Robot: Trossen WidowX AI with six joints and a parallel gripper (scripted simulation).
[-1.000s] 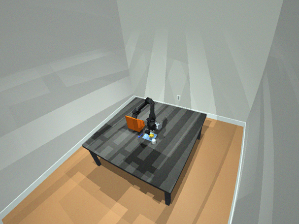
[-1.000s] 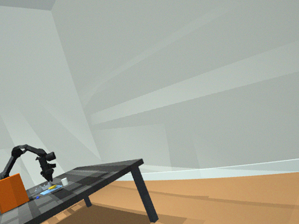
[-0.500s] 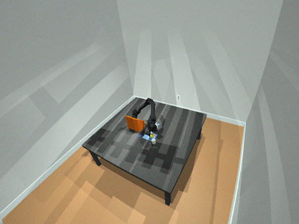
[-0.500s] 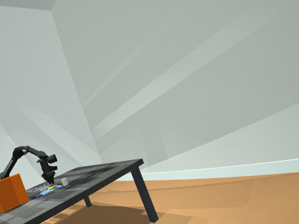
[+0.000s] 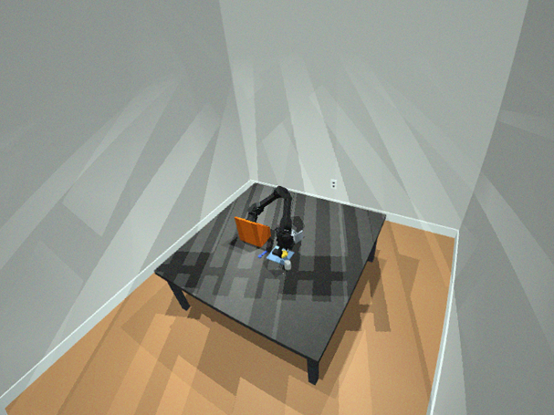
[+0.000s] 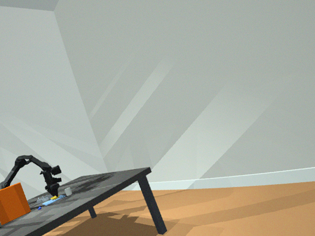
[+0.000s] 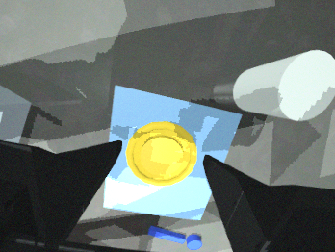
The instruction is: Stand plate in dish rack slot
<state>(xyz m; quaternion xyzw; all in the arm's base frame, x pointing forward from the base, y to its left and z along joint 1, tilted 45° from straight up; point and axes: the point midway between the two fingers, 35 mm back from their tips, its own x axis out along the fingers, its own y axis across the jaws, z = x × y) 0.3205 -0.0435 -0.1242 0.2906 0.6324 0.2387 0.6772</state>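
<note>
My gripper tip is right at the yellow plate. Also, from my gripper tip: white cup 80 mm to the right, 70 mm ahead, 10 mm above; blue utensil 150 mm behind, 40 mm to the right, 10 mm below; light blue mat 20 mm below, 20 mm behind, 10 mm to the right.
</note>
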